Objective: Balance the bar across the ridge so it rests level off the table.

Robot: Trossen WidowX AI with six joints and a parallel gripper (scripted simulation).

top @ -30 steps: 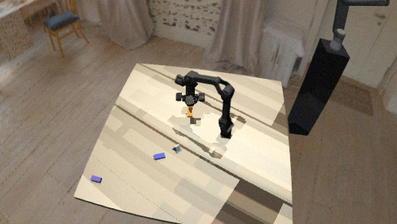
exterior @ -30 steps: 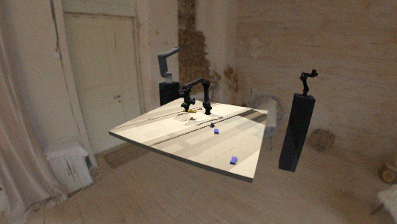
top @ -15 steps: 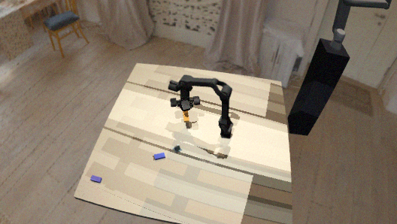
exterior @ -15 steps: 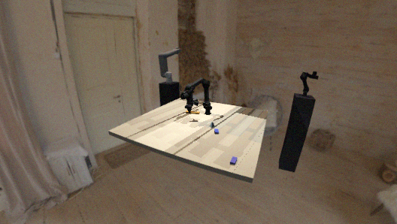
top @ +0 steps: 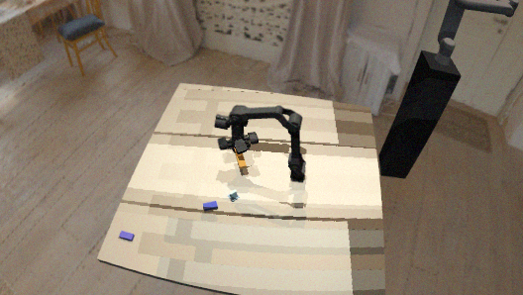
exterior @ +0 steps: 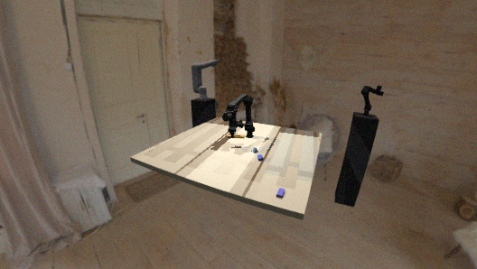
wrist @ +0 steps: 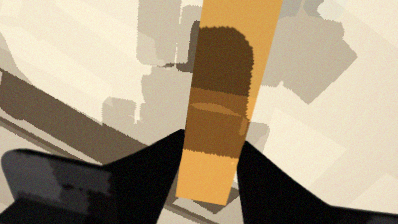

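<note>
Now: gripper tip 1 cm past the orange bar and 3 cm to the right of it. The rest, counted from my gripper tip: blue block 8 cm ahead, 27 cm to the left, 9 cm below.
</note>
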